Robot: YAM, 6 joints.
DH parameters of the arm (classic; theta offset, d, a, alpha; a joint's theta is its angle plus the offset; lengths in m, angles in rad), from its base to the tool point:
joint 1: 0 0.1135 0.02 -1.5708
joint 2: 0 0 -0.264 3.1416
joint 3: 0.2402 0 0.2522 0
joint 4: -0.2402 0 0.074 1.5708
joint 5: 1.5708 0 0 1.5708
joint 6: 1.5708 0.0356 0 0
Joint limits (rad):
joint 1: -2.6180..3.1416
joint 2: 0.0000..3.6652
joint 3: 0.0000..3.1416
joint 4: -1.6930..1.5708
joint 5: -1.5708..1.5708
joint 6: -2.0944..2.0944
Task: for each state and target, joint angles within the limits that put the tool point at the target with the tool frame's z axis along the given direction. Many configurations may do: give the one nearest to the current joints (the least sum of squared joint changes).
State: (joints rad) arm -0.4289 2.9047 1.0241 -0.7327 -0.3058 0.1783
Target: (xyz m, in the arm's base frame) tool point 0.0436 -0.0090 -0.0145 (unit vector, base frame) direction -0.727 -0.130 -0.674
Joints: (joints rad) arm -0.0628 2.3718 0.2128 -0.2284 0.1763 0.1783
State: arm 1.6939 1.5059 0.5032 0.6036 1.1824 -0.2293
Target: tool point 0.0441 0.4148 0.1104 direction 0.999 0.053 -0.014
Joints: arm 1.5501 2.2342 1.0989 0.9474 1.4958 -0.2293
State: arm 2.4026 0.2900 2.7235 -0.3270 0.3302 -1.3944
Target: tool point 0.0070 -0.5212 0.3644 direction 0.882 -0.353 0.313
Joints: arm 1.5229 0.2574 2.6628 -0.0535 1.1145 -1.3944
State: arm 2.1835 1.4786 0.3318 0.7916 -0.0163 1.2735
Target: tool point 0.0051 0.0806 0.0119 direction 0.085 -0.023 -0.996
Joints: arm 1.5453 1.7536 0.0021 0.1598 0.0857 1.2735
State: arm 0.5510 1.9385 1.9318 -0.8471 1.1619 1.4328
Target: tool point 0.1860 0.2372 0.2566 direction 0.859 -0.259 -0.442
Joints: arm 1.0081 1.5218 1.1233 -0.6762 1.0443 1.4328
